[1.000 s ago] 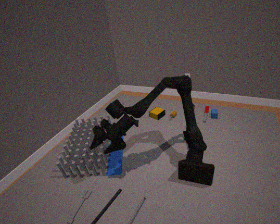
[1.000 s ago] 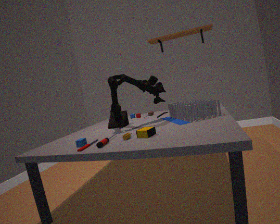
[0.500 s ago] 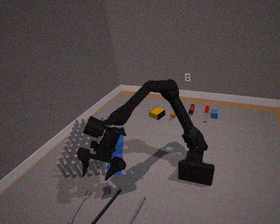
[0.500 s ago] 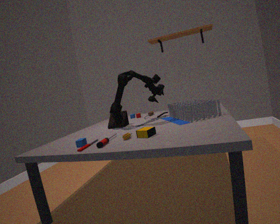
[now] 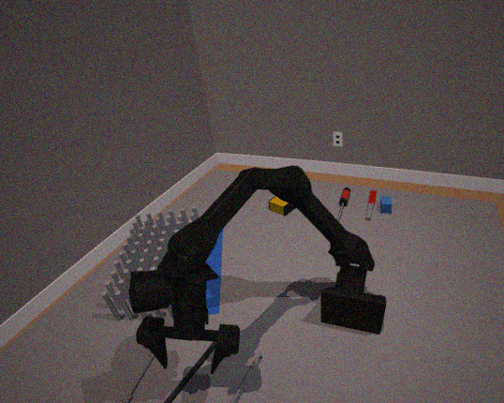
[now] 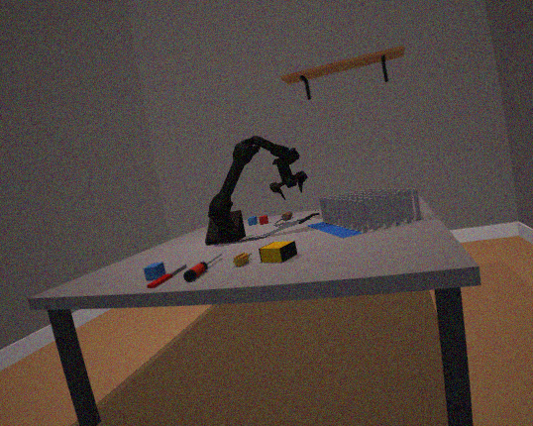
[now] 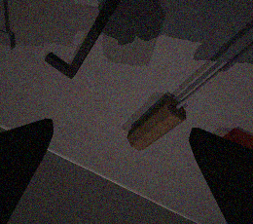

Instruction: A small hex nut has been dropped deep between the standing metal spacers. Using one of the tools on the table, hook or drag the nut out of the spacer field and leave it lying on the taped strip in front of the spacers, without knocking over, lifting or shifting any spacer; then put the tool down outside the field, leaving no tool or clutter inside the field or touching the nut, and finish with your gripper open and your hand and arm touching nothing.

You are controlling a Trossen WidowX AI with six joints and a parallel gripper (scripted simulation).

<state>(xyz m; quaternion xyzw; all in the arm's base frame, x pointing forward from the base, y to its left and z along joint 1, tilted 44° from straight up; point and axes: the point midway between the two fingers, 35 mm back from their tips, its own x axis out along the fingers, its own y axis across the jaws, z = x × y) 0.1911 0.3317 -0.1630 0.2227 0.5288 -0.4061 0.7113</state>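
My gripper tip is now 7 cm past the wooden-handled tool, 4 cm to the left of it and 11 cm above it. Round my gripper tip: blue taped strip: 26 cm ahead, 36 cm to the right, 12 cm below; then thin forked pick: 17 cm ahead, 3 cm to the left, 12 cm below; then yellow box: 18 cm ahead, 74 cm to the right, 10 cm below.
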